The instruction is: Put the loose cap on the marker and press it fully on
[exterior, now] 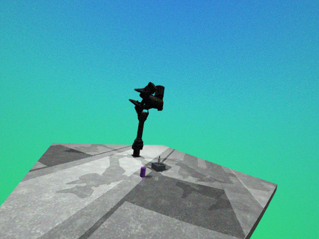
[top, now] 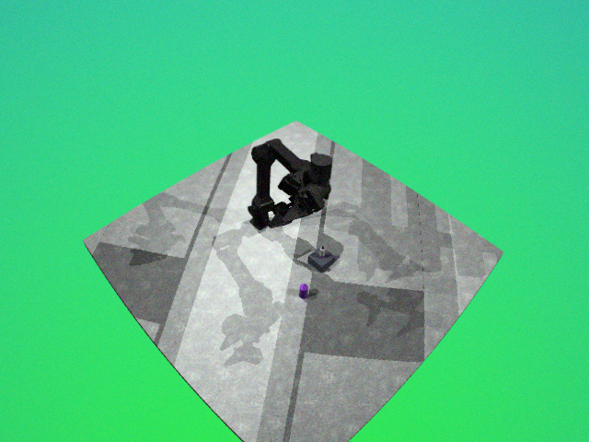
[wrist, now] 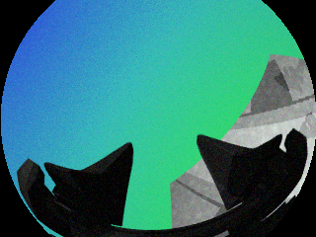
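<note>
The purple cap is 410 mm below my gripper tip, 130 mm to the left of it and 10 mm ahead of it. Round my gripper tip: holder block (420 mm below, 280 mm to the left, 50 mm behind).
</note>
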